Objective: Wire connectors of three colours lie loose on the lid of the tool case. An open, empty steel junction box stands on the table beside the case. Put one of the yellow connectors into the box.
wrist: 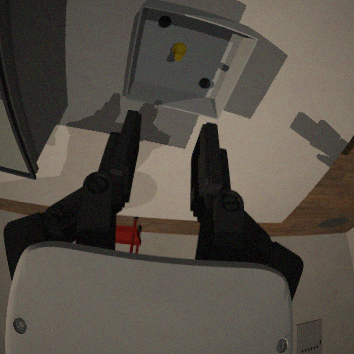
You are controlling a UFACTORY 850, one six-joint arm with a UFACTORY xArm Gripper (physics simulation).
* my gripper: 168, 134
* steel junction box: 217, 48
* tool case: 40, 85
